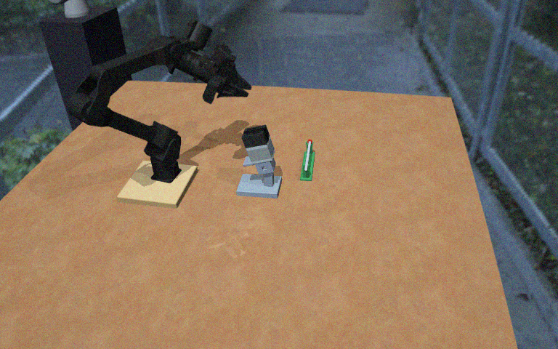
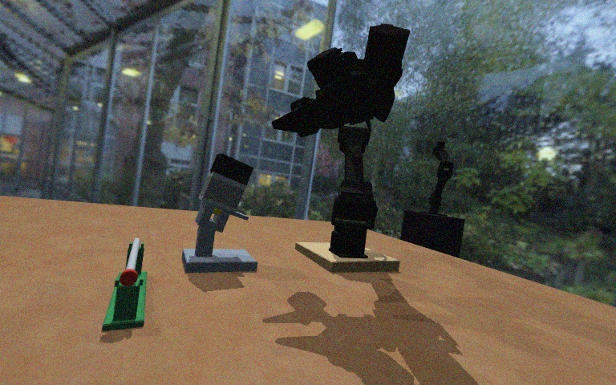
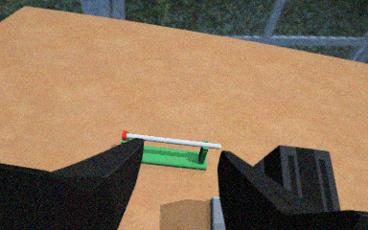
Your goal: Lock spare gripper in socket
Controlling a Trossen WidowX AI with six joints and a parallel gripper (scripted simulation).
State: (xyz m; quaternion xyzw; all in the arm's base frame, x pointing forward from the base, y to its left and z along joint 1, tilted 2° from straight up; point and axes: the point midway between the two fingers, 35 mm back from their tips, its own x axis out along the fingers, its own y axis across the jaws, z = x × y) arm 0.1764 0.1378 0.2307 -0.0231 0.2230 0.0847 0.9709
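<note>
My gripper tip is now 21 cm above the green cradle, 15 cm short of it and 4 cm to the right of it. Round my gripper tip: socket: 18 cm below, 9 cm to the right, 6 cm ahead; then spare gripper: 11 cm below, 9 cm to the right, 6 cm ahead.
</note>
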